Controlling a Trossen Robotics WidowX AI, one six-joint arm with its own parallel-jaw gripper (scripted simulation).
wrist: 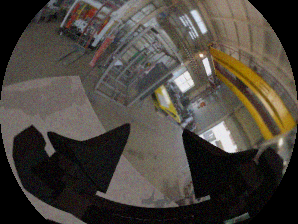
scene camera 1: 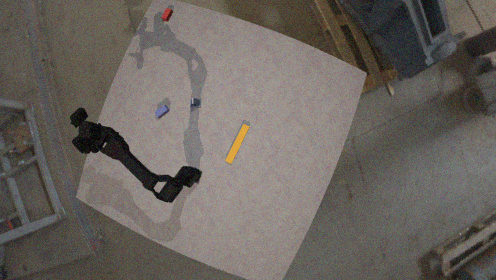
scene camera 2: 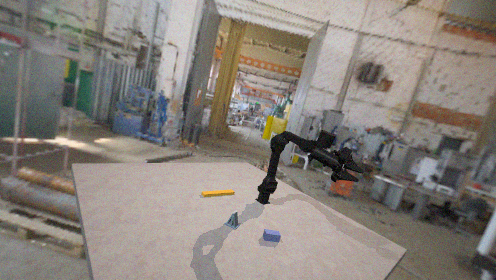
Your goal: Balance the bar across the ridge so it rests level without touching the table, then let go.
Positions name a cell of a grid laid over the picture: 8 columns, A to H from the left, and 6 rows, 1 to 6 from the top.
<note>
The gripper (scene camera 2: F4) is open, holding nothing.
The gripper also shows in the wrist view (wrist: E4).
</note>
